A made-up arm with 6 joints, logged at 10 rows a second.
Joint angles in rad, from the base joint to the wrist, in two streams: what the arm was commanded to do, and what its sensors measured. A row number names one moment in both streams.
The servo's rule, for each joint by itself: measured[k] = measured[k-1] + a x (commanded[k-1-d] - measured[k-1]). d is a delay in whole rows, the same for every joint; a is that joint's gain. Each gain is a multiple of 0.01, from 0.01 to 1. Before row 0 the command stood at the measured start. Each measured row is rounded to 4 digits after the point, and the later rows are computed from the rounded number. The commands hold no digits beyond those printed.
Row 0, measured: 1.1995 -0.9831 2.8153 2.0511 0.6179 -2.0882
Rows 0 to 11, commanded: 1.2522 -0.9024 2.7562 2.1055 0.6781 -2.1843; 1.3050 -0.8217 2.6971 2.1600 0.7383 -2.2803; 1.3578 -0.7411 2.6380 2.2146 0.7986 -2.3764; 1.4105 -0.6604 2.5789 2.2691 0.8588 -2.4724; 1.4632 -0.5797 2.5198 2.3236 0.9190 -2.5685; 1.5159 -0.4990 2.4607 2.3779 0.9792 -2.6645; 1.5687 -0.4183 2.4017 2.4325 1.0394 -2.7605; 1.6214 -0.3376 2.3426 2.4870 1.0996 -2.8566; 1.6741 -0.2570 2.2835 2.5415 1.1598 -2.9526; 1.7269 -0.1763 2.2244 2.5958 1.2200 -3.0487; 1.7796 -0.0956 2.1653 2.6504 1.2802 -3.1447; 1.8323 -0.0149 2.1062 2.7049 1.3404 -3.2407
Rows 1 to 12, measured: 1.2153 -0.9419 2.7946 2.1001 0.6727 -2.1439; 1.2422 -0.8806 2.7605 2.1540 0.7324 -2.2230; 1.2769 -0.8095 2.7176 2.2085 0.7926 -2.3120; 1.3170 -0.7335 2.6691 2.2630 0.8528 -2.4050; 1.3609 -0.6551 2.6168 2.3175 0.9130 -2.4998; 1.4074 -0.5755 2.5622 2.3719 0.9732 -2.5953; 1.4558 -0.4953 2.5060 2.4264 1.0334 -2.6911; 1.5055 -0.4149 2.4488 2.4809 1.0936 -2.7871; 1.5561 -0.3344 2.3909 2.5354 1.1538 -2.8831; 1.6073 -0.2538 2.3326 2.5898 1.2140 -2.9791; 1.6590 -0.1731 2.2740 2.6443 1.2742 -3.0751; 1.7110 -0.0924 2.2153 2.6988 1.3344 -3.1711
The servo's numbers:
d 0
a 0.30 0.51 0.35 0.90 0.91 0.58

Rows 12 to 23, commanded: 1.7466 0.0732 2.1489 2.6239 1.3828 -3.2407; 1.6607 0.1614 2.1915 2.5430 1.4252 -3.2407; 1.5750 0.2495 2.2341 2.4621 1.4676 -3.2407; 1.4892 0.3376 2.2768 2.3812 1.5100 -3.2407; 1.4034 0.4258 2.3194 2.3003 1.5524 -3.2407; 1.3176 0.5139 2.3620 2.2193 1.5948 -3.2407; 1.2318 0.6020 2.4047 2.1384 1.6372 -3.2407; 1.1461 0.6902 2.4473 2.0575 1.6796 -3.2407; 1.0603 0.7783 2.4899 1.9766 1.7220 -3.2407; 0.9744 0.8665 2.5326 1.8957 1.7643 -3.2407; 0.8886 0.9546 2.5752 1.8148 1.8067 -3.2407; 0.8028 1.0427 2.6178 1.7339 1.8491 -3.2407
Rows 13 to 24, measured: 1.7217 -0.0079 2.1921 2.6314 1.3784 -3.2115; 1.7034 0.0784 2.1919 2.5518 1.4210 -3.2284; 1.6649 0.1657 2.2067 2.4711 1.4634 -3.2355; 1.6122 0.2534 2.2312 2.3902 1.5058 -3.2385; 1.5496 0.3413 2.2621 2.3093 1.5482 -3.2398; 1.4800 0.4293 2.2971 2.2283 1.5906 -3.2403; 1.4055 0.5174 2.3348 2.1474 1.6330 -3.2405; 1.3277 0.6055 2.3742 2.0665 1.6754 -3.2406; 1.2475 0.6936 2.4147 1.9856 1.7178 -3.2407; 1.1656 0.7818 2.4560 1.9047 1.7601 -3.2407; 1.0825 0.8699 2.4977 1.8238 1.8025 -3.2407; 0.9986 0.9580 2.5397 1.7429 1.8449 -3.2407
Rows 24 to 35, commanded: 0.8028 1.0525 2.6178 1.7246 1.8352 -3.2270; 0.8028 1.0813 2.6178 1.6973 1.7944 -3.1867; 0.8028 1.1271 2.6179 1.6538 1.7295 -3.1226; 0.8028 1.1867 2.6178 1.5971 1.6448 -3.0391; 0.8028 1.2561 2.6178 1.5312 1.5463 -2.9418; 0.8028 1.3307 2.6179 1.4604 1.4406 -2.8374; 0.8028 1.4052 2.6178 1.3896 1.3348 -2.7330; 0.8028 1.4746 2.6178 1.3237 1.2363 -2.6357; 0.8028 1.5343 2.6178 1.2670 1.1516 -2.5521; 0.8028 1.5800 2.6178 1.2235 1.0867 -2.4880; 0.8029 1.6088 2.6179 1.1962 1.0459 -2.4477; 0.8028 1.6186 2.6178 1.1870 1.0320 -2.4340
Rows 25 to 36, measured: 0.9399 1.0062 2.5670 1.7264 1.8361 -3.2328; 0.8988 1.0445 2.5848 1.7002 1.7982 -3.2061; 0.8700 1.0866 2.5964 1.6584 1.7357 -3.1577; 0.8498 1.1377 2.6039 1.6032 1.6530 -3.0889; 0.8357 1.1981 2.6088 1.5384 1.5559 -3.0036; 0.8258 1.2657 2.6120 1.4682 1.4510 -2.9072; 0.8189 1.3368 2.6140 1.3975 1.3453 -2.8062; 0.8141 1.4071 2.6153 1.3311 1.2461 -2.7073; 0.8107 1.4720 2.6162 1.2734 1.1601 -2.6173; 0.8083 1.5271 2.6168 1.2285 1.0933 -2.5423; 0.8067 1.5688 2.6172 1.1994 1.0502 -2.4874; 0.8055 1.5942 2.6174 1.1882 1.0336 -2.4564
